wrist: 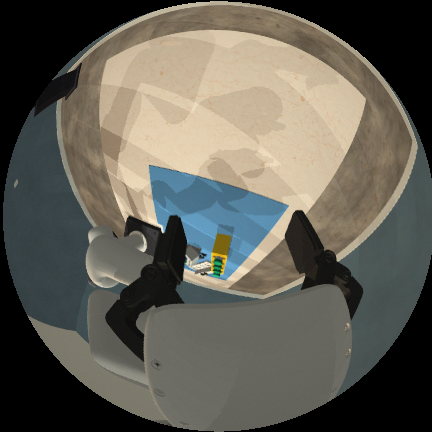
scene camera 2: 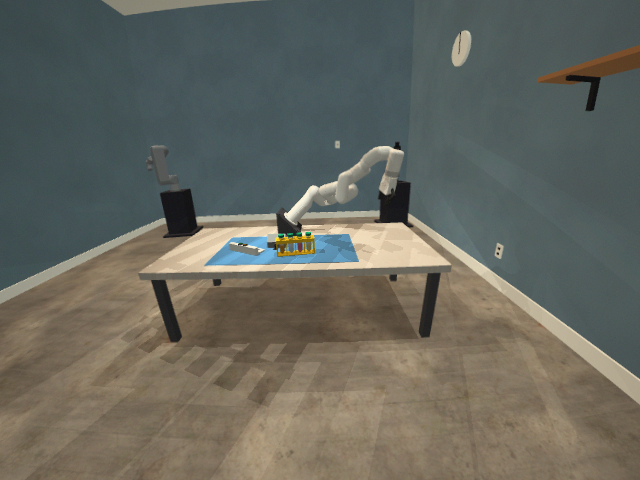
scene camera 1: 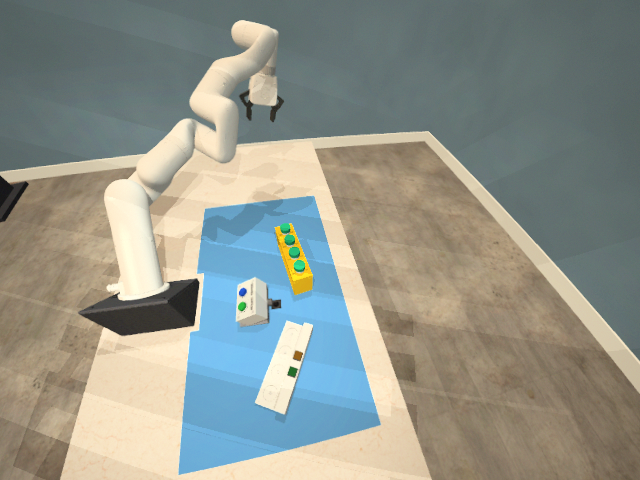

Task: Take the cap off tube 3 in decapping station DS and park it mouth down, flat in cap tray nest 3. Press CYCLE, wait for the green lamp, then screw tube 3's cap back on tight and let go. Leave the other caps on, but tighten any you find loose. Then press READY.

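Places are measured from the arm's base along level axes (x ahead, y left, z up), in millimetres.
Pixels of known places: gripper, fingertip midpoint: [wrist: 238,225] [scene camera 2: 383,202] [scene camera 1: 260,120]; arm's base, origin of the base link: [wrist: 137,241] [scene camera 2: 290,219] [scene camera 1: 145,292].
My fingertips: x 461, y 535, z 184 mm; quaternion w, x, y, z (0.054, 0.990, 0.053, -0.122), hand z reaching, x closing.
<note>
Ahead of a thing's pixels: the offset from my fingertips to its top centre. "pt": to the spot under its first point. Level surfaces: height alone.
A yellow rack {175 mm down, 22 mm back, 519 mm right} [scene camera 1: 302,285] [scene camera 2: 295,254] [wrist: 221,244] stands on the blue mat, holding a row of upright tubes with green caps. All the caps sit on their tubes; whether any is loose cannot be told. A long white tray {224 mm down, 128 mm back, 820 mm right} [scene camera 1: 279,379] [scene camera 2: 245,249] with round nest marks lies near it, without caps on it. It bears a brown square {pt 224 mm down, 94 mm back, 820 mm right} [scene camera 1: 297,355] and a dark green square {pt 224 mm down, 117 mm back, 852 mm right} [scene camera 1: 292,371]. A white box {194 mm down, 180 mm back, 629 mm right} [scene camera 1: 261,305] has a blue button {203 mm down, 198 mm back, 603 mm right} [scene camera 1: 242,291] and a green button {203 mm down, 206 mm back, 647 mm right} [scene camera 1: 241,306]; labels are unreadable. My gripper [scene camera 1: 261,118] [wrist: 238,225] is open and empty, high above and beyond the rack.
A small black part {pt 269 mm down, 112 mm back, 643 mm right} [scene camera 1: 276,303] sticks out from the box toward the rack side. The blue mat {278 mm down} [scene camera 1: 222,423] [scene camera 2: 336,250] lies on the pale table {281 mm down} [scene camera 1: 113,413] [scene camera 2: 180,264]. The arm's black base [scene camera 1: 149,315] stands beside the mat. Black pedestals [scene camera 2: 179,212] [scene camera 2: 395,204] stand behind the table.
</note>
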